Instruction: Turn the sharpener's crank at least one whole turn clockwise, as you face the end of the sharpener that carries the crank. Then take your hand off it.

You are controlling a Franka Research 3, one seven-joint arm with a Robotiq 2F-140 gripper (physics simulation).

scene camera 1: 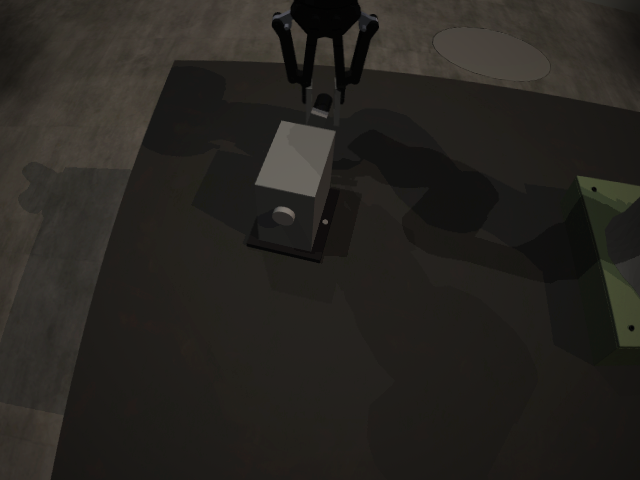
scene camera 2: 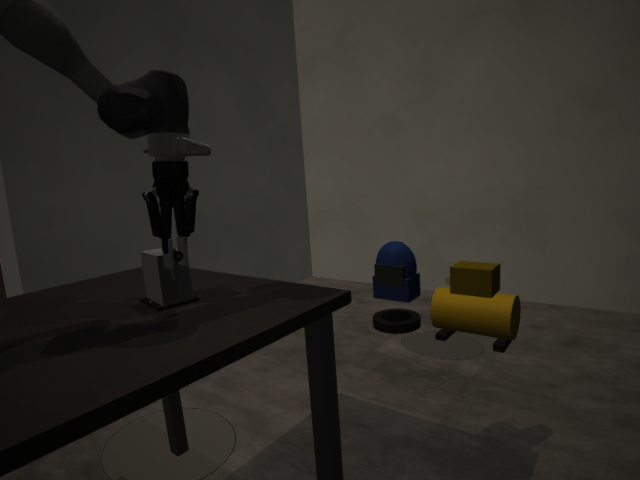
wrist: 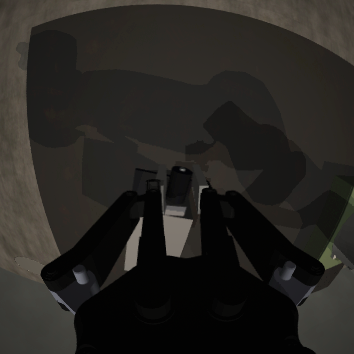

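The sharpener [scene camera 1: 295, 160] [scene camera 2: 153, 276] [wrist: 178, 235] is a pale grey box on a dark base, upright on the table. Its crank is on the end away from scene camera 1. The black crank handle [scene camera 1: 323, 101] [scene camera 2: 178, 255] [wrist: 179, 184] is at the top of that end, on a light crank arm [scene camera 1: 320, 112] [wrist: 176, 210] that points up. My gripper [scene camera 1: 322, 122] [scene camera 2: 177, 268] [wrist: 178, 175] points down, partly open. Its fingers stand close together, one on each side of the handle, with slight gaps. Part of the crank arm is hidden by the fingers.
A green block [scene camera 1: 622, 310] [wrist: 345, 200] with a grey part on it stands at the right of the table [scene camera 1: 206, 361]. In scene camera 2, a yellow tank [scene camera 2: 473, 312], a blue domed object [scene camera 2: 396, 289] and a black ring [scene camera 2: 379, 322] are on the floor beyond the table.
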